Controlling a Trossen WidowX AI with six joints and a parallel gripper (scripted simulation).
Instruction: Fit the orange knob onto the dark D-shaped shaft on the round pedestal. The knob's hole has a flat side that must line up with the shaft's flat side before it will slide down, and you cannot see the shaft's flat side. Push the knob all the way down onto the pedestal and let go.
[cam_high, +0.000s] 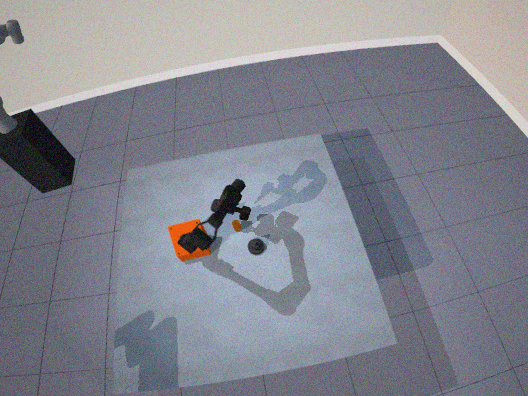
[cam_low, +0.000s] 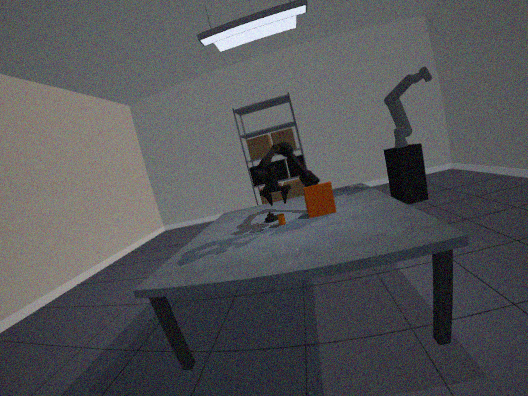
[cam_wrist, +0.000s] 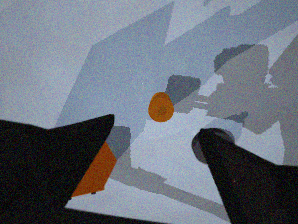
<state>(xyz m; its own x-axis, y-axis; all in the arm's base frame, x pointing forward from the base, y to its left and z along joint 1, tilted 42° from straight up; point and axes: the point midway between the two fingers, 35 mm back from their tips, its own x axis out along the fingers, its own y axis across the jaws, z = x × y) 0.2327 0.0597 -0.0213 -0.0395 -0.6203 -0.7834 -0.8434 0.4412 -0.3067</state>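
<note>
The orange knob lies 90 mm below my gripper tip and 10 mm to the right of it. Round my gripper tip: dark round pedestal: 140 mm to the right, 90 mm below, 70 mm ahead.
</note>
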